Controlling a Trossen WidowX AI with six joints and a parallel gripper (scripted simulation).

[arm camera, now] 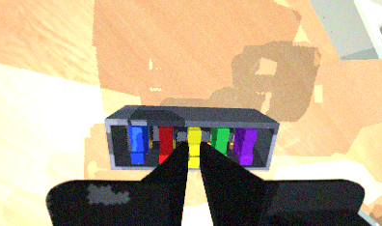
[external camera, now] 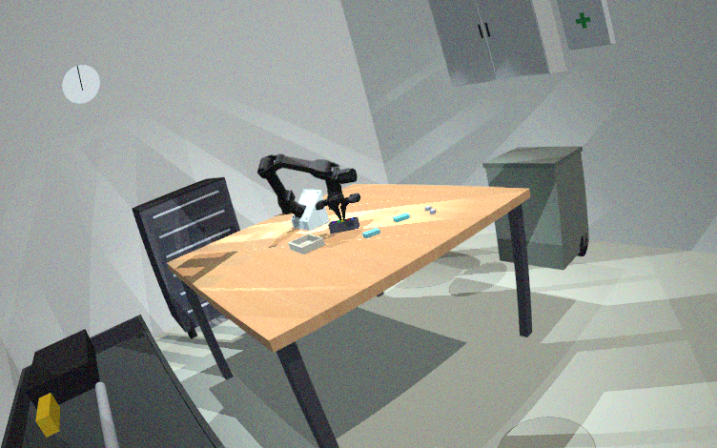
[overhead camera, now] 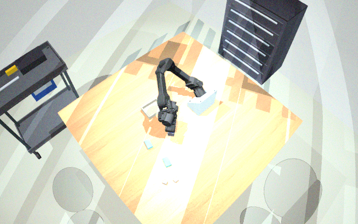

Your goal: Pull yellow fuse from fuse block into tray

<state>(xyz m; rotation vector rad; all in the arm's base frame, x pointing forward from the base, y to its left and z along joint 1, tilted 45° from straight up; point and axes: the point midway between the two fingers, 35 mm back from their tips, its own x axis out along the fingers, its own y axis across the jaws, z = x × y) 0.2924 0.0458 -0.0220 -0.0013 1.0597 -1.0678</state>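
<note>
The red fuse lies 1 cm ahead of my gripper tip, 1 cm to the left of it and 1 cm below it. From my gripper tip the other things lie so: yellow fuse (1 cm below); then green fuse (2 cm behind, 1 cm to the right, 1 cm below); then blue fuse (3 cm ahead, 3 cm to the left, 1 cm below).
</note>
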